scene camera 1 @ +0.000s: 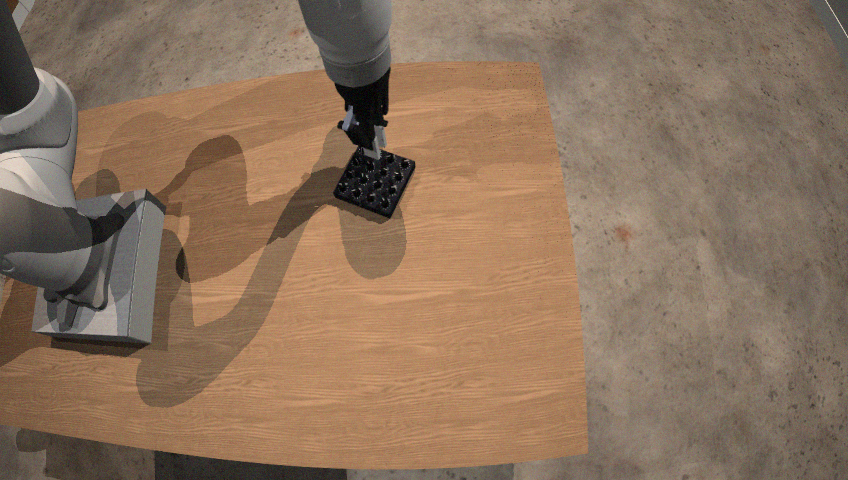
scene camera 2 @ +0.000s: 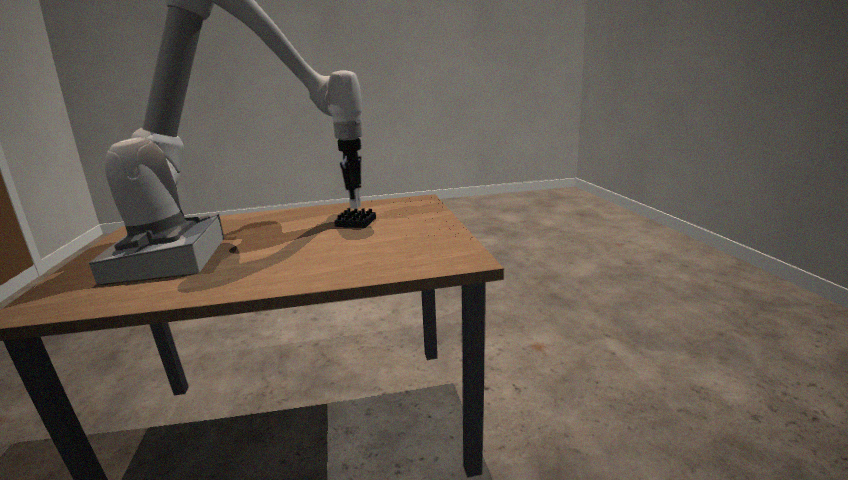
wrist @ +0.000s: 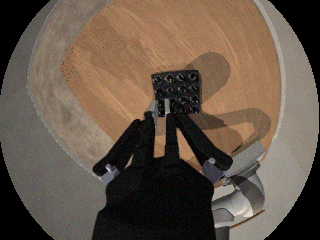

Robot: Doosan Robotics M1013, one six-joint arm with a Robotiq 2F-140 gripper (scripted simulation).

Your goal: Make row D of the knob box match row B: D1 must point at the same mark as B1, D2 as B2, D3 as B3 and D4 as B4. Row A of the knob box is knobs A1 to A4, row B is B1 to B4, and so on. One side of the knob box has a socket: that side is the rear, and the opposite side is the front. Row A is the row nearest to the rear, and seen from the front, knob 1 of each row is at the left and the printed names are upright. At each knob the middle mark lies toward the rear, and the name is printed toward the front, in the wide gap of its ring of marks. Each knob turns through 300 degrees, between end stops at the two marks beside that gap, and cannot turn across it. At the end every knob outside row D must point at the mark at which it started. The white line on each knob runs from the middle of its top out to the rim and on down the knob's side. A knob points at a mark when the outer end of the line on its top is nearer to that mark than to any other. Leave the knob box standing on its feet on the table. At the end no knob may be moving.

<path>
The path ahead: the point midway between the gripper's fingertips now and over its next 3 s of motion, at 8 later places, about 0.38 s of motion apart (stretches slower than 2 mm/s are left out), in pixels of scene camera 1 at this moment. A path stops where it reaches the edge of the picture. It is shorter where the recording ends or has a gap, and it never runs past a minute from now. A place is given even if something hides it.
My gripper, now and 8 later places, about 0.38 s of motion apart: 375,149; 374,143; 373,141; 370,139; 366,136; 361,133; 358,131; 358,132; 359,134
</path>
